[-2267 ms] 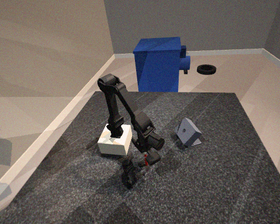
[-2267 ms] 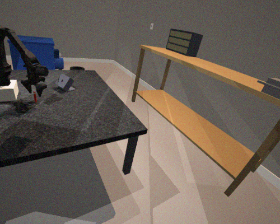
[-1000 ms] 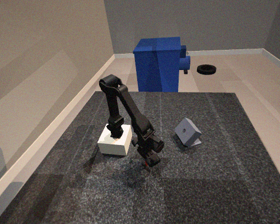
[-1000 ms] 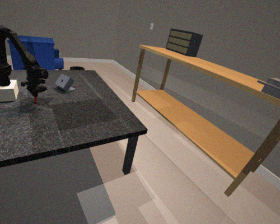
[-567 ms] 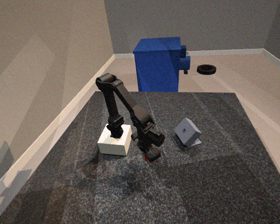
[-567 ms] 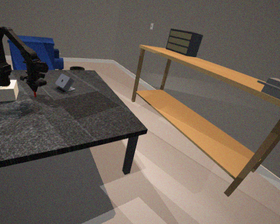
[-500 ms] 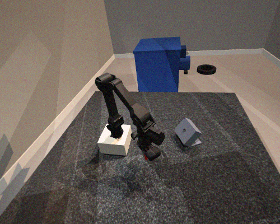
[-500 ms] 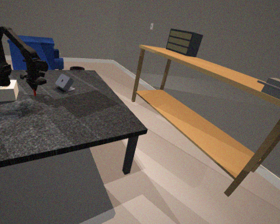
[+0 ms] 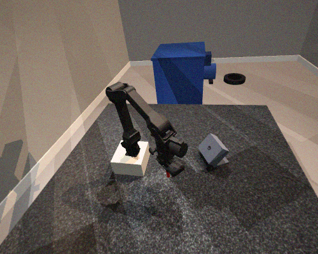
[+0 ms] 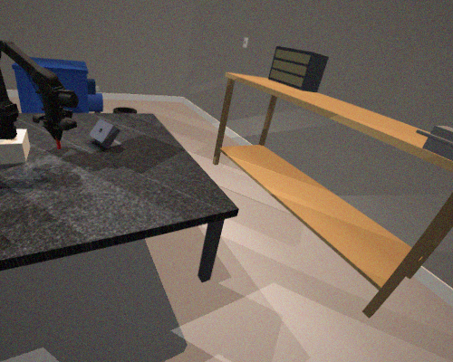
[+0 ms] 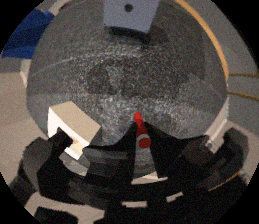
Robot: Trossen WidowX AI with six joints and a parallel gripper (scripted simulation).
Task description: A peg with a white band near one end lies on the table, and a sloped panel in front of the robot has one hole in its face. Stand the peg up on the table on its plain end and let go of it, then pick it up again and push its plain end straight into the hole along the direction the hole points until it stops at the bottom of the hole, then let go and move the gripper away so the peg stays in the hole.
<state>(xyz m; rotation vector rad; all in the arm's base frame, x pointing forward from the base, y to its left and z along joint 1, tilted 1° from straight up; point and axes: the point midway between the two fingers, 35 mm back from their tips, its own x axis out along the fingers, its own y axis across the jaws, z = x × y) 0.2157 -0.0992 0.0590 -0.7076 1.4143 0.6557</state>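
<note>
Right now my gripper tip is 22 cm to the right of the grey sloped panel, 19 cm short of it and 5 cm above it. The rest, counted from my gripper tip: red peg: 2 cm above.
</note>
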